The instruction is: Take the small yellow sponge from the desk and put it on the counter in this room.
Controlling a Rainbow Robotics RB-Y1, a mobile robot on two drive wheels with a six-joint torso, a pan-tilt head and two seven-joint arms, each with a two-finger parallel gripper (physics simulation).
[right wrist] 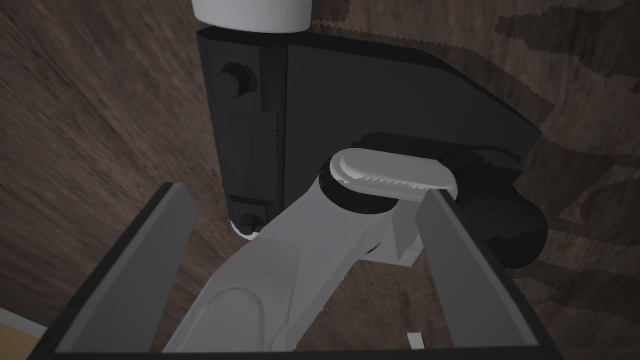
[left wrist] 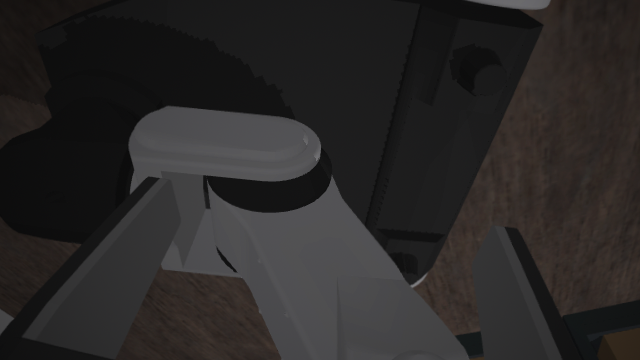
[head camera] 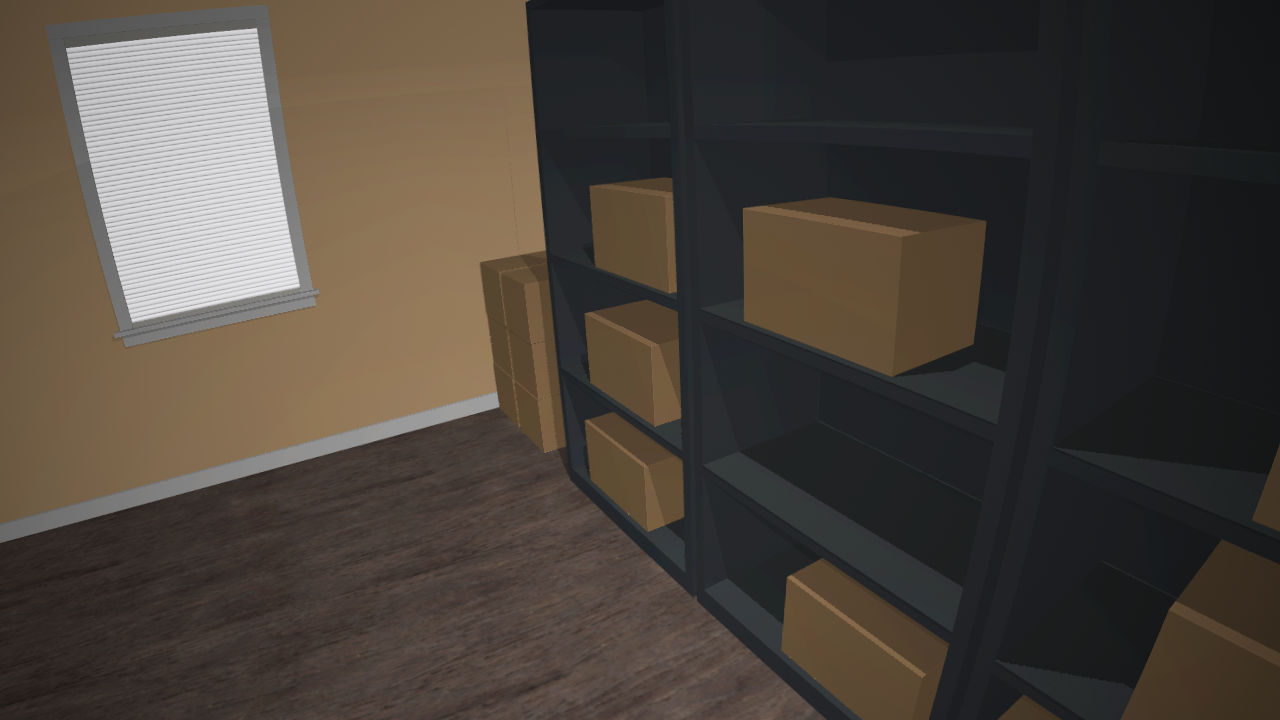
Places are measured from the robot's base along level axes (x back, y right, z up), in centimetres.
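Where they show: left gripper, fingertip midpoint: [left wrist: 325, 222]; right gripper, fingertip midpoint: [right wrist: 309, 200].
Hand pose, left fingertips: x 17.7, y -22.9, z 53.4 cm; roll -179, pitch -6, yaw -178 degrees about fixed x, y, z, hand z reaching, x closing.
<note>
After its pixels a point has its place.
The small yellow sponge, the desk and the counter do not show in the head view or in either wrist view. My left gripper [left wrist: 325, 222] {x 17.7, y -22.9, z 53.4 cm} is open in the left wrist view, its two grey fingers wide apart with no object between them. My right gripper [right wrist: 309, 200] {x 15.6, y 24.7, z 53.5 cm} is open in the right wrist view, also with no object between its fingers. Parts of my own base and body lie behind the fingers in both wrist views, over the wooden floor.
A tall dark shelf unit [head camera: 682, 89] {x -152.5, y 22.9, z 153.7 cm} with several cardboard boxes fills the right of the head view. More boxes [head camera: 523, 349] {x -270.2, y -37.3, z 48.2 cm} are stacked beyond its far end. A window [head camera: 187, 179] {x -258.3, y -174.6, z 141.9 cm} is in the tan wall at the left. Dark wood floor [head camera: 313, 582] {x -171.2, y -113.8, z 0.1 cm} stretches between wall and shelves.
</note>
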